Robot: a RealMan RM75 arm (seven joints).
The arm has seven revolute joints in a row. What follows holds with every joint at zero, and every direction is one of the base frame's.
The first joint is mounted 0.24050 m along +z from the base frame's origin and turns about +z.
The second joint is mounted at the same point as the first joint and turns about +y.
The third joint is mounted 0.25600 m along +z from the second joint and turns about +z.
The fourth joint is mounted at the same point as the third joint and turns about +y.
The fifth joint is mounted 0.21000 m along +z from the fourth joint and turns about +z.
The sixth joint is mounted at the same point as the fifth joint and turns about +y.
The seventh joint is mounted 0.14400 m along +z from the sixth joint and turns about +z.
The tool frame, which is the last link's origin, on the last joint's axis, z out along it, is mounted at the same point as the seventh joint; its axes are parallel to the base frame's.
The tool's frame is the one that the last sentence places.
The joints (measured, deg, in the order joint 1, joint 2, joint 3, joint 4, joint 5, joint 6, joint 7), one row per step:
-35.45, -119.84, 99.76, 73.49, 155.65, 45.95, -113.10
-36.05, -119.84, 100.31, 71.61, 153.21, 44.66, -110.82
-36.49, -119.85, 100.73, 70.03, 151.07, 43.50, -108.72
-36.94, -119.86, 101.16, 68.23, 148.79, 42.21, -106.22
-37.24, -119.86, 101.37, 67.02, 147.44, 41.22, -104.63
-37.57, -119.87, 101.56, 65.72, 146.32, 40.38, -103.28
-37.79, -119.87, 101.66, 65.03, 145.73, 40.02, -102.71
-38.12, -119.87, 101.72, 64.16, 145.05, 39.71, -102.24
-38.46, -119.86, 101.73, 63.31, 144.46, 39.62, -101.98
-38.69, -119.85, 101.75, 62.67, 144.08, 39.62, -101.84
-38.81, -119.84, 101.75, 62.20, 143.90, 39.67, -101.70
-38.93, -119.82, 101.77, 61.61, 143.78, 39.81, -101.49
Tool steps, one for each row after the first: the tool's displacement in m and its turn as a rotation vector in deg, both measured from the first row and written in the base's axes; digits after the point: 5 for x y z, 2 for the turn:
-0.00013, -0.00042, -0.00714, -1.51, -0.20, -1.00
-0.00056, -0.00078, -0.01278, -2.68, -0.42, -1.88
-0.00183, -0.00105, -0.01858, -3.84, -0.47, -2.87
-0.00286, -0.00063, -0.02170, -4.33, -0.50, -3.53
-0.00475, -0.00016, -0.02478, -4.78, -0.39, -3.92
-0.00563, 0.00007, -0.02641, -5.05, -0.37, -4.01
-0.00675, 0.00048, -0.02827, -5.37, -0.42, -3.91
-0.00824, 0.00078, -0.02995, -5.74, -0.44, -3.55
-0.00974, 0.00086, -0.03123, -6.05, -0.40, -3.21
-0.01140, 0.00083, -0.03206, -6.28, -0.25, -2.94
-0.01399, 0.00064, -0.03310, -6.61, 0.10, -2.61

